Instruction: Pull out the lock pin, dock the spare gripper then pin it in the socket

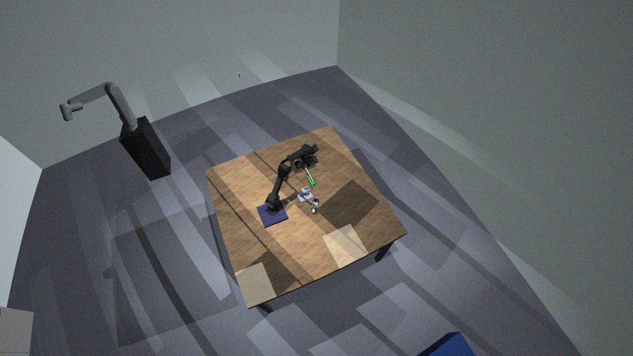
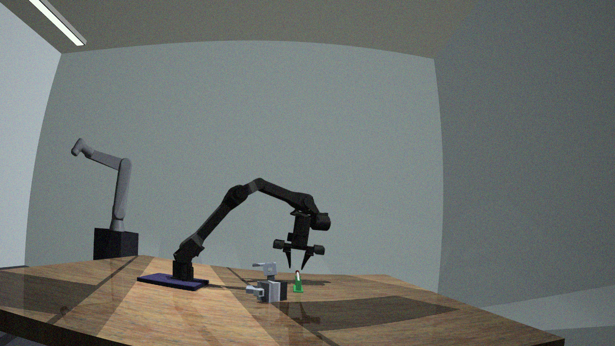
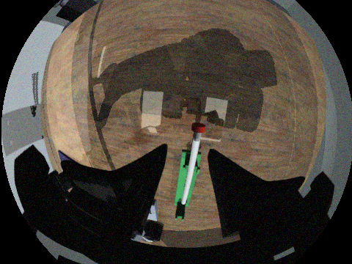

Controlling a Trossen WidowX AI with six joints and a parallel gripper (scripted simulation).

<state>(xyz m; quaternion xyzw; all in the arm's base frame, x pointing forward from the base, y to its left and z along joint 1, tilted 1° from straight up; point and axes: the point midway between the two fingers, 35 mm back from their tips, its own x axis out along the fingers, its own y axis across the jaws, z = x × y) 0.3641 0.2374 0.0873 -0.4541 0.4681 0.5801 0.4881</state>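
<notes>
The green pin cradle is 2 cm ahead of my gripper tip, 10 cm to the right of it and 4 cm below it. Also, from my gripper tip: grey mount (8 cm behind, 22 cm to the right, 1 cm below); spare gripper (5 cm behind, 35 cm to the right, 4 cm below).
</notes>
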